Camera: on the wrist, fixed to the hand. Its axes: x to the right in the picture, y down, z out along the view.
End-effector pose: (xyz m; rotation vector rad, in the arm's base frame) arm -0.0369 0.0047 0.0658 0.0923 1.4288 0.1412
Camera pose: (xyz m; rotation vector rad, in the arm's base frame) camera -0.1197 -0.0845 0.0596 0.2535 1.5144 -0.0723
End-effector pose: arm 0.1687 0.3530 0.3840 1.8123 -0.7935 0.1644
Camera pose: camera 0.2267 0.4511 0.3409 2.0415 -0.7000 0.3030
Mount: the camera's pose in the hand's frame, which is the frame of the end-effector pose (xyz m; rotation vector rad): -0.0187 -0.0856 -0.0847 0.2437 0.0721 -0.0502
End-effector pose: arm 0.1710 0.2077 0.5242 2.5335 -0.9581 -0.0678
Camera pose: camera 0.2262 0.3087 0.5641 2.7608 -0.9237 0.1326
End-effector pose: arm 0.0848 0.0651 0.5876 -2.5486 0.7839 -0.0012
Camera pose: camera 0.1031 0.1002 0.7029 -2.3464 0.7002 -0.1941
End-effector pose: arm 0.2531 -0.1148 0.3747 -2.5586 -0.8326 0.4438
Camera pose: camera 0.2325 -0.0872 0.4916 -2.3109 -0.7649 0.4081
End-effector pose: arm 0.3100 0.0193 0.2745 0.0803 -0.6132 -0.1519
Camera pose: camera 0.3338 -0.0594 0.1846 0.3356 -0.5558 -0.1217
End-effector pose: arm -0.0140 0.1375 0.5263 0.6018 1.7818 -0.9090
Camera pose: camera -0.1178 0.1552 0.5877 0.7556 1.7697 -1.1625
